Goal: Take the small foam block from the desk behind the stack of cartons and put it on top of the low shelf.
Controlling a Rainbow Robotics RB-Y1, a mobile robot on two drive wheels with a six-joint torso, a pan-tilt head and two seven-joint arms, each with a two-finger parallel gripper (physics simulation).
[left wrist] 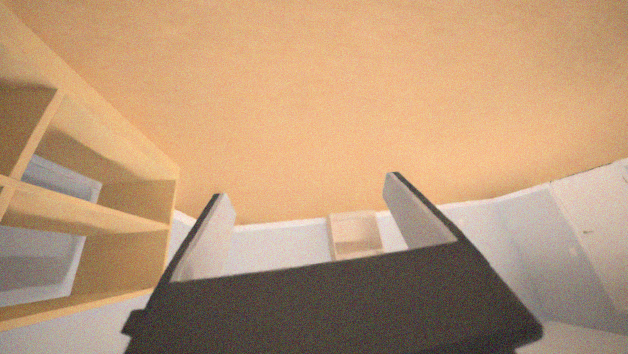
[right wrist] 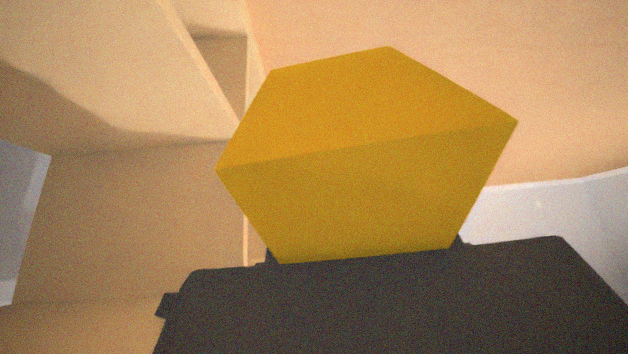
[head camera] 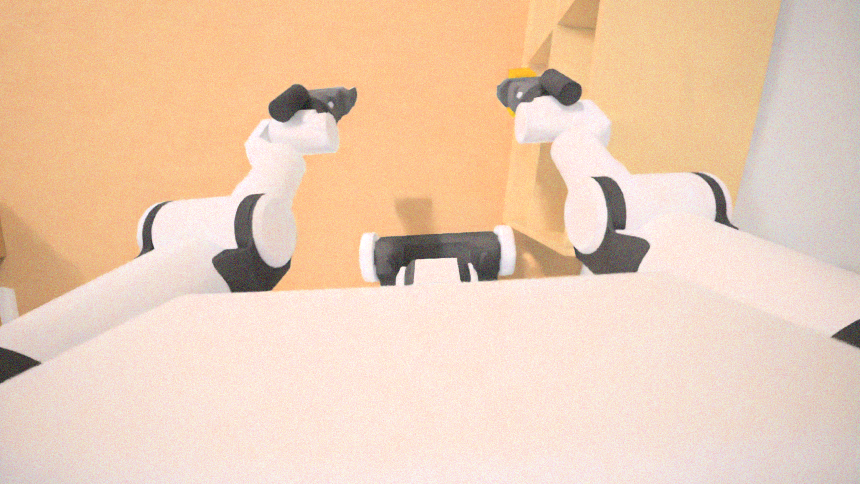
Scene:
my left gripper: left wrist 309,193; head camera 333,93; not seen in the right wrist view (out of frame)
same spot on low wooden shelf: [right wrist: 136,110] = [head camera: 590,67]

